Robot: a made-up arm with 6 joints.
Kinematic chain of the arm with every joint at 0, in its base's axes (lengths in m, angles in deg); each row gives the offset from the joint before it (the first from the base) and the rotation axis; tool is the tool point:
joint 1: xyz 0 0 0.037 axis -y
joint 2: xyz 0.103 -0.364 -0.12 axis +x
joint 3: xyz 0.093 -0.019 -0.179 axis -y
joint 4: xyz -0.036 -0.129 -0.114 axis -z
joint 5: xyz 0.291 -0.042 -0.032 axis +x
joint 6: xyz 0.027 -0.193 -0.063 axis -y
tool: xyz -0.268 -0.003 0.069
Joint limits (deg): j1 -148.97..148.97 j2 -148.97..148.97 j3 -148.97..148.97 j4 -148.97..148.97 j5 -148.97..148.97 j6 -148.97..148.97
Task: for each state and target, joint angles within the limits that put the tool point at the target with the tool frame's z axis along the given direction. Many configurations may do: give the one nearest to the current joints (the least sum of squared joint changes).
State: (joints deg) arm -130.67 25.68 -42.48 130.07 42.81 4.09
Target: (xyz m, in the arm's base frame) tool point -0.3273 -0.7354 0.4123 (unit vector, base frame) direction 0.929 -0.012 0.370
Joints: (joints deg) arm -137.53 -21.55 -1.40 94.07 72.00 -11.99
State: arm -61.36 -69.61 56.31 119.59 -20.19 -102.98
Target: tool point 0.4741 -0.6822 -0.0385 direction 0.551 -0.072 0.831
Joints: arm -60.11 -118.00 109.83 105.10 9.31 -53.77
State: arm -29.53 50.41 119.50 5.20 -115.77 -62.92
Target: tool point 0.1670 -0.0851 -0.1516 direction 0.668 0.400 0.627
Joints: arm -25.07 70.66 74.34 -46.28 -118.60 -42.54
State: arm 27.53 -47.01 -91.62 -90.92 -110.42 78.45
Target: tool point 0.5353 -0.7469 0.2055 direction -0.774 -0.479 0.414
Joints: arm 66.42 -65.84 -83.31 -83.00 -106.22 102.45
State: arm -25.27 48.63 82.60 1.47 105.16 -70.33
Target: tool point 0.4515 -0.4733 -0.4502 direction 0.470 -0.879 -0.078
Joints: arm -22.30 45.98 90.90 0.82 132.19 -44.93
